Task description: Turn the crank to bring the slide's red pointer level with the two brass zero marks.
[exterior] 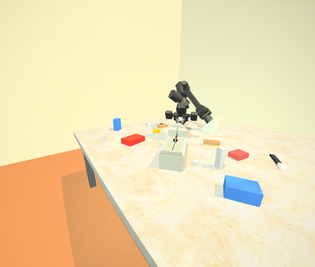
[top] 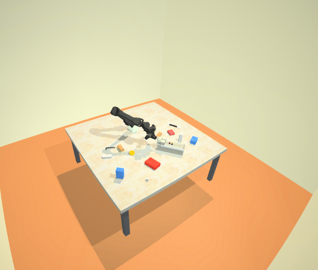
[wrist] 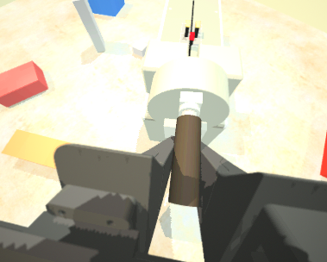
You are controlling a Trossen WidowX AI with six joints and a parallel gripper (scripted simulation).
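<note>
Now: gripper tip 10 mm below the crank. Also, from my gripper tip: brown crank handle (10 mm behind, 10 mm to the right, 20 mm above); red pointer (110 mm ahead, 90 mm to the left, 10 mm below); yellow disc (30 mm behind, 260 mm to the right, 90 mm below).
</note>
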